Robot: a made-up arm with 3 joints. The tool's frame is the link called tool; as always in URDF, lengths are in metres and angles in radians.
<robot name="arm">
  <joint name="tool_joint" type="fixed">
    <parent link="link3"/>
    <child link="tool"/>
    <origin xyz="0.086 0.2 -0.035"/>
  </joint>
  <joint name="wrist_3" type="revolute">
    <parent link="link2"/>
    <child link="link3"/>
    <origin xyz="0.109 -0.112 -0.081"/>
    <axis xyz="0 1 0"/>
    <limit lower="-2.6" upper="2.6" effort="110" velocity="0.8"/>
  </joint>
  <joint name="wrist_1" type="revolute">
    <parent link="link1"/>
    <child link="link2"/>
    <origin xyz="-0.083 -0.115 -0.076"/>
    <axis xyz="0 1 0"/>
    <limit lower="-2.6" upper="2.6" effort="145" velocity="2.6"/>
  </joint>
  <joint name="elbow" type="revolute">
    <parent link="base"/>
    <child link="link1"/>
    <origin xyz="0 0 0.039"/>
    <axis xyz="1 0 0"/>
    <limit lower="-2.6" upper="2.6" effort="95" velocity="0.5"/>
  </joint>
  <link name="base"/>
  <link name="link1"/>
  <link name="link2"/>
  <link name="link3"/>
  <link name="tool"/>
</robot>
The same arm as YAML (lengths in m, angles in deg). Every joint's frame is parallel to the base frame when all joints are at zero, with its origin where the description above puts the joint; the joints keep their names.
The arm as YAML. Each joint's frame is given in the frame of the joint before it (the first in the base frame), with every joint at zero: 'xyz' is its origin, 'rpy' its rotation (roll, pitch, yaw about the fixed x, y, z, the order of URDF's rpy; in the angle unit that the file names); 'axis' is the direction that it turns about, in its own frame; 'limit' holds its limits. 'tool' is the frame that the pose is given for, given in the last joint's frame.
units:
  length: m
  angle: deg
joints:
  - name: elbow
    type: revolute
    origin:
      xyz: [0.0, 0.0, 0.039]
      rpy: [0.0, 0.0, 0.0]
    axis: [1.0, 0.0, 0.0]
    limit:
      lower: -148.97
      upper: 148.97
  - name: wrist_1
    type: revolute
    origin:
      xyz: [-0.083, -0.115, -0.076]
      rpy: [0.0, 0.0, 0.0]
    axis: [0.0, 1.0, 0.0]
    limit:
      lower: -148.97
      upper: 148.97
  - name: wrist_3
    type: revolute
    origin:
      xyz: [0.109, -0.112, -0.081]
      rpy: [0.0, 0.0, 0.0]
    axis: [0.0, 1.0, 0.0]
    limit:
      lower: -148.97
      upper: 148.97
tool:
  origin:
    xyz: [0.086, 0.2, -0.035]
    rpy: [0.0, 0.0, 0.0]

